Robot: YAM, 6 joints.
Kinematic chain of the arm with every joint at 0, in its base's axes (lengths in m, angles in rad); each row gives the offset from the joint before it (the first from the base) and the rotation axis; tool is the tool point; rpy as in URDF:
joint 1: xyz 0 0 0.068 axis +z
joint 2: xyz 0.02 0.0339 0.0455 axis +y
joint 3: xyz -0.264 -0.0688 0 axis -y
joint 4: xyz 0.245 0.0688 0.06 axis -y
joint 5: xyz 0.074 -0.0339 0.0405 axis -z
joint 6: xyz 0.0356 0 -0.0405 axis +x
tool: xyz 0 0 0 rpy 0 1.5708 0
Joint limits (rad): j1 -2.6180..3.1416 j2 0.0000..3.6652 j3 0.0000..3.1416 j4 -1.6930..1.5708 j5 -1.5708..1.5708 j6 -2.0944..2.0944
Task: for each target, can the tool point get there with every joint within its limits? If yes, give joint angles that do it. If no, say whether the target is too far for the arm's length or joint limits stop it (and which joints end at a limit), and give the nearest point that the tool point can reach.
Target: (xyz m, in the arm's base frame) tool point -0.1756 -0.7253 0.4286
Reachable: no: too far | nearest point -0.1398 -0.5774 0.3626 | short by 0.166 m
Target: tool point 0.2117 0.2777 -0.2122
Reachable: yes | joints 0.9939 3.1078 1.3406 0.7701 0.8188 -0.0539
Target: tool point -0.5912 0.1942 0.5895
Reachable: no: too far | nearest point -0.4855 0.1595 0.5016 | short by 0.142 m
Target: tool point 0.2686 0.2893 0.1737
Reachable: yes | joints 0.8703 1.9297 0.9008 0.9522 0.5587 -1.1039
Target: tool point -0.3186 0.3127 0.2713
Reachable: yes | joints 2.3292 1.9307 1.2565 0.8337 -0.4738 -1.1201
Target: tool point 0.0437 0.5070 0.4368
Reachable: yes | joints -1.6213 0.5342 2.8219 0.4243 -0.5327 -1.4166
